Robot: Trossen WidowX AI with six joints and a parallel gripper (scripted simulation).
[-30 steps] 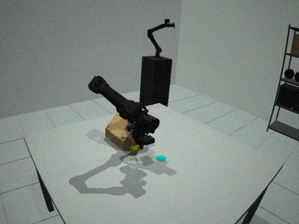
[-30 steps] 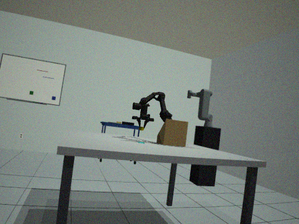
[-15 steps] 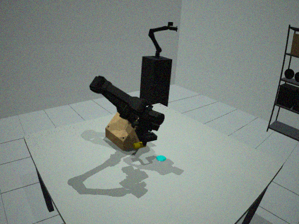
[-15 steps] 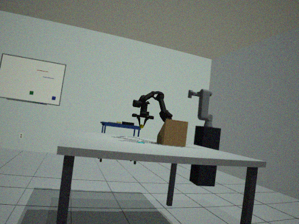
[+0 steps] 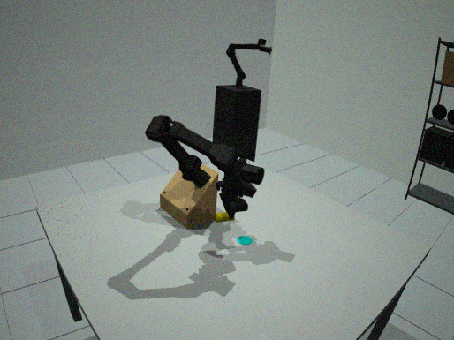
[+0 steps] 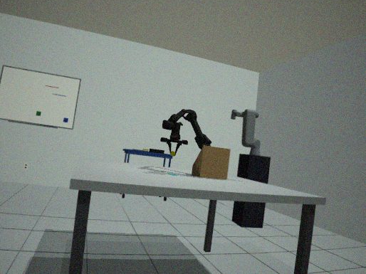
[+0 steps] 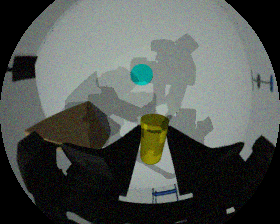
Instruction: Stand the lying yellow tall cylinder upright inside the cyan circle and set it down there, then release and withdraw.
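My gripper tip is 14 cm above the cyan circle and 8 cm to the right of it. Round my gripper tip: yellow tall cylinder: 2 cm to the right, 1 cm behind.
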